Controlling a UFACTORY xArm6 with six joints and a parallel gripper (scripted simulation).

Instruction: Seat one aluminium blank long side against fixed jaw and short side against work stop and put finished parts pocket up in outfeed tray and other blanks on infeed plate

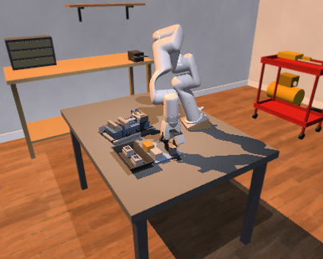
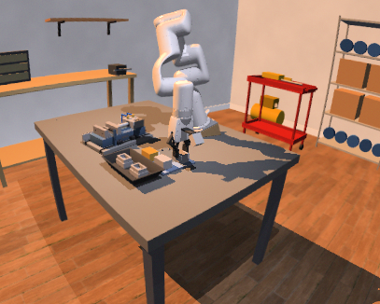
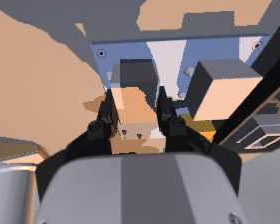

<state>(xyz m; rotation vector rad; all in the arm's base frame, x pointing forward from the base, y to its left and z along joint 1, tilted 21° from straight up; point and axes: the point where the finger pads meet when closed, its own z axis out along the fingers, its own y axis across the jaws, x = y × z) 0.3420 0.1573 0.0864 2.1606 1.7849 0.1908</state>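
My gripper is now 32 cm to the left of the work stop rod, 9 cm short of it and 4 cm below it. The rest, counted from my hand: aluminium blank 2 cm below; brass blank 11 cm to the right, 7 cm ahead, 2 cm below; infeed plate 5 cm to the right, 4 cm below, 3 cm ahead.
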